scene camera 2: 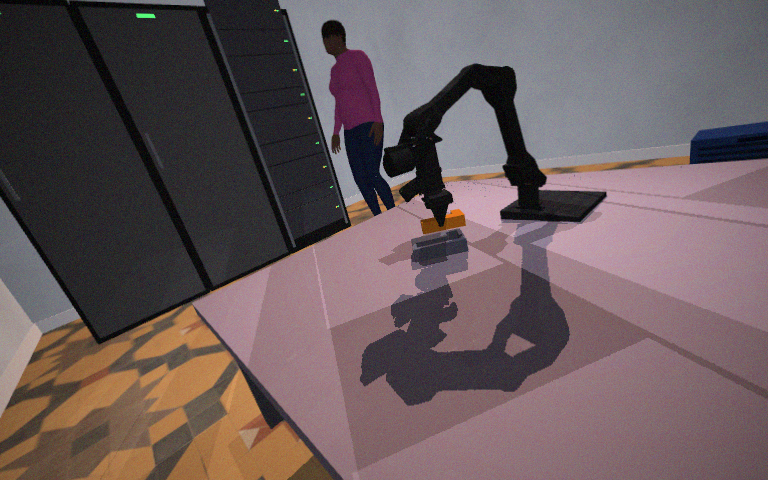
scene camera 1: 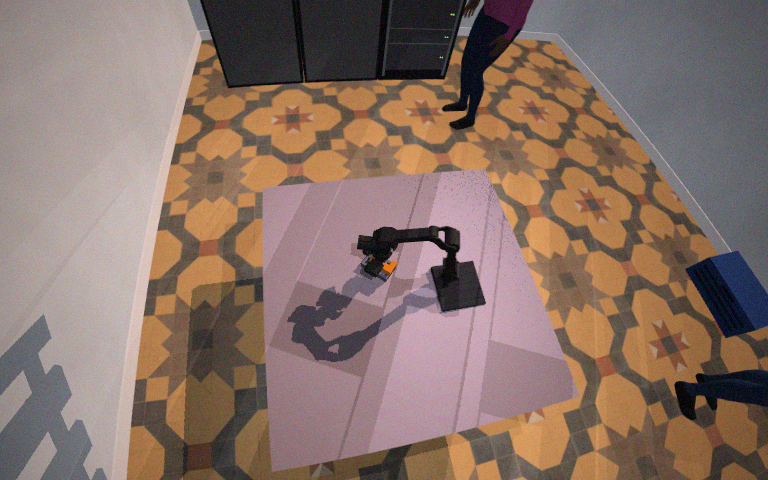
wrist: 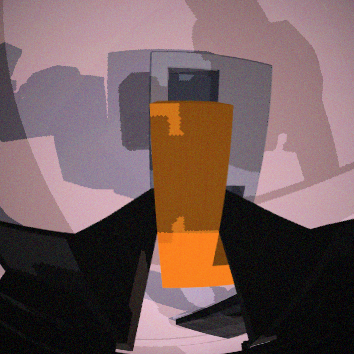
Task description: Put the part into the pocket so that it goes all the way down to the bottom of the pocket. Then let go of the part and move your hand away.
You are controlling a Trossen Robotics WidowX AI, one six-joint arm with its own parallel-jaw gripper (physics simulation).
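Places are measured from the arm's base along level axes (x ahead, y left, z up), in centimetres.
Pixels of known places: gripper, fingertip midpoint: (scene camera 2: 440, 224) (scene camera 1: 380, 264) (wrist: 186, 195); arm's base, link origin: (scene camera 2: 528, 204) (scene camera 1: 448, 275).
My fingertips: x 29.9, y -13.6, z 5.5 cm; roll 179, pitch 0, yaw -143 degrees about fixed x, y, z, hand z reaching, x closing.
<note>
For each thing: its top centre in the pictures, then the offset to it from my fingertips. "spot": a spot on its surface instead. Level surfaces: height alone.
- orange part, top centre: (wrist: 220, 228) (scene camera 2: 440, 215) (scene camera 1: 383, 261) dz +2.0, dx -1.6, dy -0.4 cm
- grey block, top centre: (wrist: 210, 149) (scene camera 2: 437, 238) (scene camera 1: 378, 263) dz -4.3, dx -0.8, dy -2.3 cm
- dark pocket, surface spot: (wrist: 195, 90) spot: dz -7.4, dx +2.5, dy -5.3 cm
- pink table, surface height: dz -7.9 cm
The orange part (scene camera 1: 390, 267) (scene camera 2: 454, 218) (wrist: 190, 165) is a long bar. My gripper (scene camera 1: 374, 266) (scene camera 2: 441, 224) (wrist: 186, 195) is shut on it, with one black finger on each long side. The grey block (scene camera 2: 438, 256) (wrist: 247, 115) with the pocket stands on the table below. In scene camera 2 the part is a little above the block, with a narrow gap between them. In the wrist view the far end of the dark pocket (wrist: 195, 90) shows beyond the part. The part hides much of the pocket, and a dark patch shows right of it near the right finger.
The arm's black base plate (scene camera 1: 467, 294) (scene camera 2: 557, 206) stands on the pink table (scene camera 1: 419, 390) (scene camera 2: 509, 435). Shadows of the arm fall across the table. Dark cabinets (scene camera 1: 339, 42) (scene camera 2: 147, 147), a person in a pink top (scene camera 2: 353, 90) and a blue box (scene camera 1: 730, 294) (scene camera 2: 730, 141) are beyond the table.
</note>
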